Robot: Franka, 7 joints.
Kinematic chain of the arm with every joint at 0, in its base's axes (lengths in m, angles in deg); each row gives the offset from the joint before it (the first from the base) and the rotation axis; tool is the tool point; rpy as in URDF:
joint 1: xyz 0 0 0.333 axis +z
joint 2: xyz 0 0 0 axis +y
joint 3: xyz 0 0 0.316 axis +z
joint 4: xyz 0.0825 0 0 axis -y
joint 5: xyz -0.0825 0 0.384 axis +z
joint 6: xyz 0 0 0 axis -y
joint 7: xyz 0.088 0 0 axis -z
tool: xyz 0 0 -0.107 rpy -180 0 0
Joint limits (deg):
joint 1: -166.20..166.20
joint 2: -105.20..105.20
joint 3: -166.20..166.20
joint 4: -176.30..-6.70
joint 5: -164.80..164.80
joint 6: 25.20..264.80
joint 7: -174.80..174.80
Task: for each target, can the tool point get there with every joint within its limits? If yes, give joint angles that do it. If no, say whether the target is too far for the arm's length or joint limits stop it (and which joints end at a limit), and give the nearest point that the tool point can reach.
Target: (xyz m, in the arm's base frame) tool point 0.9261 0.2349 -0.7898
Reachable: no: too far | nearest point 0.5699 0.1446 -0.2648 | short by 0.641 m
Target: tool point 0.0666 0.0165 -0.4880
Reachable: no: joint limits stop it (at a limit: joint 2) | nearest point 0.1151 0.0285 -0.3346 | short by 0.161 m
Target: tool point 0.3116 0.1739 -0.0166
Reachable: yes | joints 95.88 75.22 -50.70 -127.97 -117.93 182.49 -92.95
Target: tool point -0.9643 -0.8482 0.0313
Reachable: no: too far | nearest point -0.6271 -0.5516 0.1368 | short by 0.461 m
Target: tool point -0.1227 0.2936 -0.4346
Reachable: no: joint limits stop it (at a limit: joint 2) | nearest point -0.1210 0.2896 -0.3599 | short by 0.075 m
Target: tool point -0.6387 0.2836 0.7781
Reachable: yes | joints -42.89 -78.25 -47.26 -49.87 -51.21 179.03 -87.35
